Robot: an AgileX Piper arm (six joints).
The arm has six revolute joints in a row. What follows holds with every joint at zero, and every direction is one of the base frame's. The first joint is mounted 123.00 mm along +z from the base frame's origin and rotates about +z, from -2.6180 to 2.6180 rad. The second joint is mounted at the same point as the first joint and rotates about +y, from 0.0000 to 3.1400 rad. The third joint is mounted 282.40 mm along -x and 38.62 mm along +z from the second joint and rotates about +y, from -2.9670 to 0.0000 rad. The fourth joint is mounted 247.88 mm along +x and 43.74 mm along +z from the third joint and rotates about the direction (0.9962, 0, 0.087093), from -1.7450 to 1.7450 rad. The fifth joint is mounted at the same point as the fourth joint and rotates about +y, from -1.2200 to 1.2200 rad. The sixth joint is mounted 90.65 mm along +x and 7.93 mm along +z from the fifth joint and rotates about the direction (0.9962, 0, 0.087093), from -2.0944 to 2.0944 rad. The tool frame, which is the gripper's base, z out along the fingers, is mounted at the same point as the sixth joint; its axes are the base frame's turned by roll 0.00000, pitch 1.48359 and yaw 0.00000 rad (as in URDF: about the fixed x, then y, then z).
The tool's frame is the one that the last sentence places.
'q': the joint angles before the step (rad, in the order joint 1, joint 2, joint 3, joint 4, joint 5, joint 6). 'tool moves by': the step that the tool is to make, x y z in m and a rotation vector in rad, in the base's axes. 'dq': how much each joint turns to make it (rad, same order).
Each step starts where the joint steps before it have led.
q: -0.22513 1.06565 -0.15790 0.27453 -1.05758 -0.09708
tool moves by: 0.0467 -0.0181 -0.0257 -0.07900 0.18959 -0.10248
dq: 0.00011 0.30970 -0.11536 0.08180 -0.07430 -0.15851
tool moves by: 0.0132 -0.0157 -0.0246 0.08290 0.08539 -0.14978
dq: 0.00219 0.14440 -0.04961 0.17264 -0.00213 -0.02322
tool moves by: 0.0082 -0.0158 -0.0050 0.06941 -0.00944 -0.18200
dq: 0.00016 0.06584 -0.07390 0.20530 0.00001 -0.02642
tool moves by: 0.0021 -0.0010 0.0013 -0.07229 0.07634 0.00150
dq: -0.00037 0.00430 -0.01061 0.00529 -0.00375 -0.11085
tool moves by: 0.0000 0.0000 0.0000 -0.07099 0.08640 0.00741
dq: 0.00000 0.00000 0.00000 0.00000 0.00000 -0.11207
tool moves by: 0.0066 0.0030 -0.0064 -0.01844 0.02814 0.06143
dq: 0.00017 0.03452 -0.00168 -0.07037 -0.00368 0.01131
